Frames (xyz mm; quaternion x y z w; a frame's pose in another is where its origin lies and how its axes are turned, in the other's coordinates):
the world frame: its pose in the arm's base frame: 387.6 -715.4 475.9 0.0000 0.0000 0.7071 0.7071
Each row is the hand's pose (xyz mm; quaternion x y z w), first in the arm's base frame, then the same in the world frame.
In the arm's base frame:
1: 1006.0 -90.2 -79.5 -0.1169 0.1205 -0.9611 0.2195
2: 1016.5 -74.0 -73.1 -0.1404 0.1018 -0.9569 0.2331
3: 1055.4 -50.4 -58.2 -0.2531 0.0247 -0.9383 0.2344
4: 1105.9 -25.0 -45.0 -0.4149 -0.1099 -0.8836 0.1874
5: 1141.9 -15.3 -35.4 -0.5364 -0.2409 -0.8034 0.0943
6: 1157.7 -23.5 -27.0 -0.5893 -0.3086 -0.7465 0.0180
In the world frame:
1: 625.2 -618.4 -555.4 -0.0025 -0.1679 0.8348 0.5244
2: 641.4 -628.9 -549.0 0.0273 -0.1713 0.8414 0.5118
3: 665.0 -667.8 -534.1 0.1615 -0.1964 0.8292 0.4977
4: 690.4 -718.3 -520.9 0.3711 -0.2157 0.7573 0.4923
5: 700.1 -754.3 -511.3 0.5496 -0.2089 0.6347 0.5014
6: 691.9 -770.1 -502.9 0.6349 -0.1985 0.5406 0.5151

